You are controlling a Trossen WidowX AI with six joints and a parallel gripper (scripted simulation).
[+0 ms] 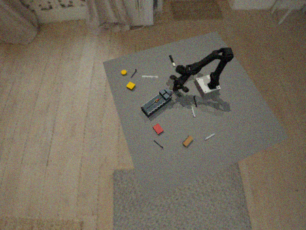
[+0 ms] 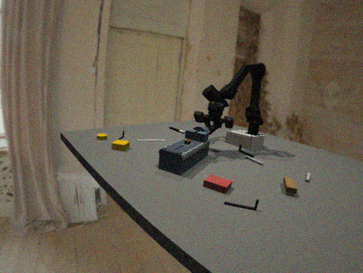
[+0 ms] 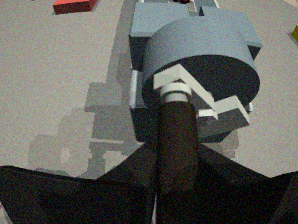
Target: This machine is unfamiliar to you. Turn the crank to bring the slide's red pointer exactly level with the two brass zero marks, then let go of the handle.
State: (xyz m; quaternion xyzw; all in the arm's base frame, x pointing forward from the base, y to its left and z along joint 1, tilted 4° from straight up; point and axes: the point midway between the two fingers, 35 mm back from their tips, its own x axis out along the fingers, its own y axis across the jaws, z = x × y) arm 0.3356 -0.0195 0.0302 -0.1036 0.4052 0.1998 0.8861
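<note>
The dark handle lies 1 cm behind my gripper tip, 1 cm to the right of it and 3 cm above it. The rest, counted from my gripper tip: red pointer: 14 cm ahead, 5 cm to the left, 1 cm below; then yellow block: 34 cm ahead, 18 cm to the right, 7 cm below; then red block: 19 cm ahead, 27 cm to the left, 8 cm below.
</note>
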